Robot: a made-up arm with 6 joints.
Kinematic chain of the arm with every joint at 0, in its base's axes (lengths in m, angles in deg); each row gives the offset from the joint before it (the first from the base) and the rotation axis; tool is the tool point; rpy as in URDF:
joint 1: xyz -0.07 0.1 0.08 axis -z
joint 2: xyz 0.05 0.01 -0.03 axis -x
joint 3: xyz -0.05 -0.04 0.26 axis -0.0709 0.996 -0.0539
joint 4: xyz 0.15 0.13 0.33 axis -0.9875 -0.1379 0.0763
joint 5: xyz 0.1 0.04 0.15 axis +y
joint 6: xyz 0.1 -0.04 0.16 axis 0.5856 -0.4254 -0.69
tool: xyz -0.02 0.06 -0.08 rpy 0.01 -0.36 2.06
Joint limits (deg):
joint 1: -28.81..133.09
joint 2: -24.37..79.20
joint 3: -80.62..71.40
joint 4: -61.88..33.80
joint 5: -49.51..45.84
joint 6: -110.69..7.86
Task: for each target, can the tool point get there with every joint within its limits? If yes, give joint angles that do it. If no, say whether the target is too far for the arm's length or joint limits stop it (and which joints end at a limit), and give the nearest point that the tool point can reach.
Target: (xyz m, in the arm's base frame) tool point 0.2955 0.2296 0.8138
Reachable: yes | joints -15.78 -12.16 12.33 23.07 3.06 -52.93
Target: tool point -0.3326 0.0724 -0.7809
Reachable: no: joint limits stop it (at a limit: joint 1, joint 2, joint 3, joint 4, joint 5, joint 6) | nearest point -0.3667 -0.3348 -0.1563 | short by 0.746 m
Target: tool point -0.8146 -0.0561 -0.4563
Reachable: no: joint limits stop it (at a limit: joint 1, joint 2, joint 3, joint 6) | nearest point -0.5228 -0.1057 0.0066 | short by 0.549 m
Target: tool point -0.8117 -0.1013 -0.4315
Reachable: no: joint limits stop it (at a limit: joint 1, joint 2, joint 3, joint 6) | nearest point -0.5296 -0.1210 0.0098 | short by 0.524 m
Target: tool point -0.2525 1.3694 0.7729
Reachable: no: too far | nearest point -0.1923 0.9510 0.5328 | short by 0.486 m
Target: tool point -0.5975 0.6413 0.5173
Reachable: yes | joints -14.48 52.69 -54.52 9.03 -28.05 -89.60
